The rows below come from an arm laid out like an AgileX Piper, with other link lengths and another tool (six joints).
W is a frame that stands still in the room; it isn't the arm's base.
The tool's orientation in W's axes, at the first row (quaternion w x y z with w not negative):
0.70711 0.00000 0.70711 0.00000
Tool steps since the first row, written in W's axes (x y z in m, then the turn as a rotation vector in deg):
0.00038 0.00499 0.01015 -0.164 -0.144 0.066
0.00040 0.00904 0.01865 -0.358 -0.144 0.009
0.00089 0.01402 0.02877 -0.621 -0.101 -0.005
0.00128 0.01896 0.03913 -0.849 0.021 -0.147
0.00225 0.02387 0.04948 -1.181 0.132 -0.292
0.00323 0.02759 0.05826 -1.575 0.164 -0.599
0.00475 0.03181 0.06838 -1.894 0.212 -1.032
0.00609 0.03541 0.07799 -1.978 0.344 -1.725
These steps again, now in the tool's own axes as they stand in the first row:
-0.01015 0.00499 0.00038 -0.066 -0.144 -0.164
-0.01865 0.00904 0.00040 -0.009 -0.144 -0.358
-0.02877 0.01402 0.00089 0.005 -0.101 -0.621
-0.03913 0.01896 0.00128 0.147 0.021 -0.849
-0.04948 0.02387 0.00225 0.292 0.132 -1.181
-0.05826 0.02759 0.00323 0.599 0.164 -1.575
-0.06838 0.03181 0.00475 1.032 0.212 -1.894
-0.07799 0.03541 0.00609 1.725 0.344 -1.978

